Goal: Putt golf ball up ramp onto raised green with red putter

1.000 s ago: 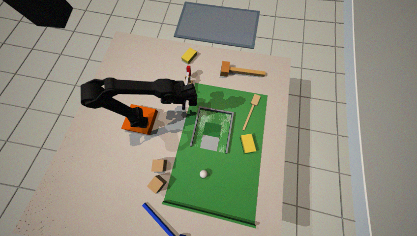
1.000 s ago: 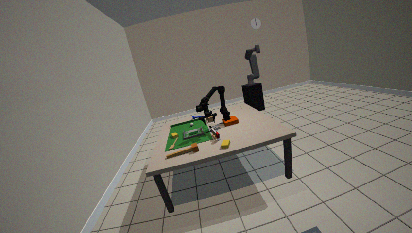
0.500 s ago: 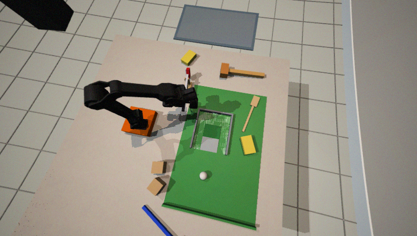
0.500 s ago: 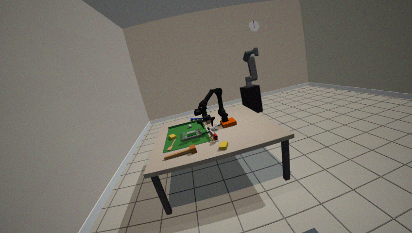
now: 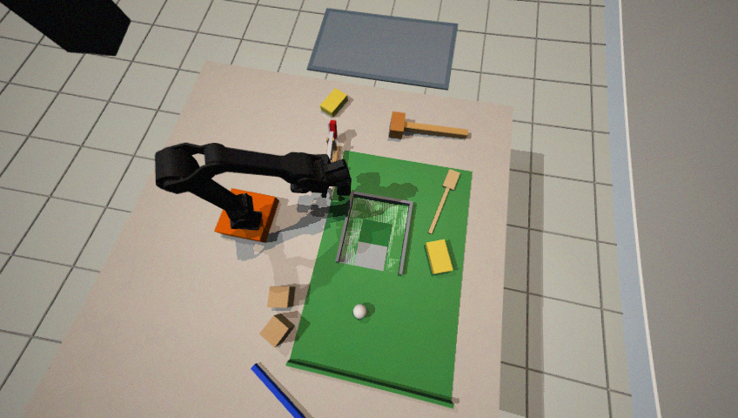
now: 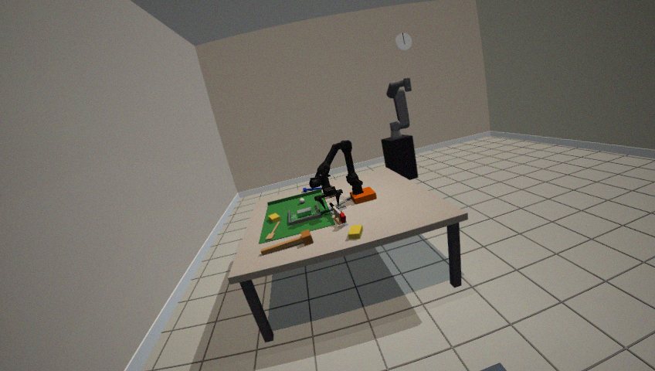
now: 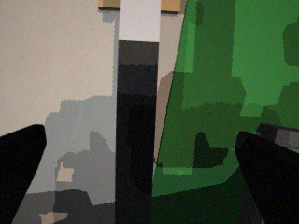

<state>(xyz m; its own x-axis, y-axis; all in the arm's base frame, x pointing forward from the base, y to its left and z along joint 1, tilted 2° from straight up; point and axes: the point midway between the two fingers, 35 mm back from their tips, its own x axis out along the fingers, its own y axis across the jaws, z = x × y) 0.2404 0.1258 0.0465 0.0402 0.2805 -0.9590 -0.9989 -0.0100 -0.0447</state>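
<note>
Now: gripper tip 11 cm to the right of the red putter, 1 cm below it and 1 cm past it. Round my gripper tip: wooden spatula 42 cm ahead, 4 cm below, 2 cm to the left; then green mat 23 cm ahead, 22 cm to the right, 5 cm below; then small wooden rack 13 cm to the left, 1 cm below, 1 cm behind.
</note>
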